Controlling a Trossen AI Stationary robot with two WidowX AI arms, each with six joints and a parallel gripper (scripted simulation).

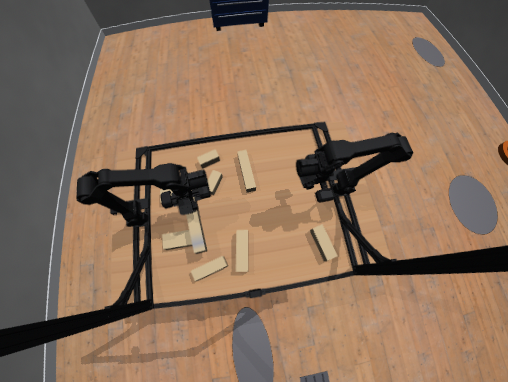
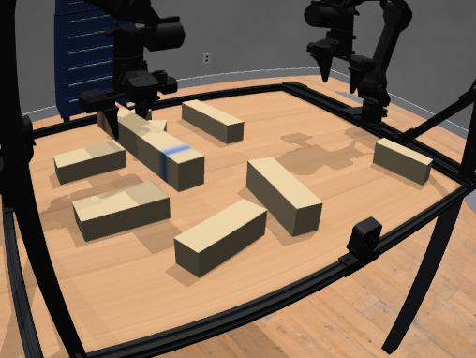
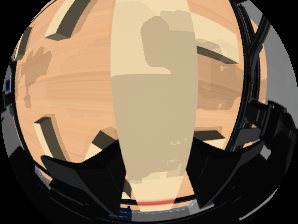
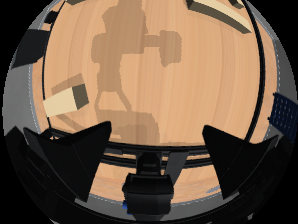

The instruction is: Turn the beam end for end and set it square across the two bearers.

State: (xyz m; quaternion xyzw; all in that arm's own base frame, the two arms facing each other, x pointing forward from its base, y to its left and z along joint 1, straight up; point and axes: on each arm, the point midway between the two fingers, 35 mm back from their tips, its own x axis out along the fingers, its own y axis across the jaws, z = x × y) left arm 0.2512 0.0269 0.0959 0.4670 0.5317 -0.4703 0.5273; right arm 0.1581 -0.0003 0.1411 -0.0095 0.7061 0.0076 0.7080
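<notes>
The beam is 5 cm behind my left hand, 2 cm below it and 1 cm to the right of it.
</notes>
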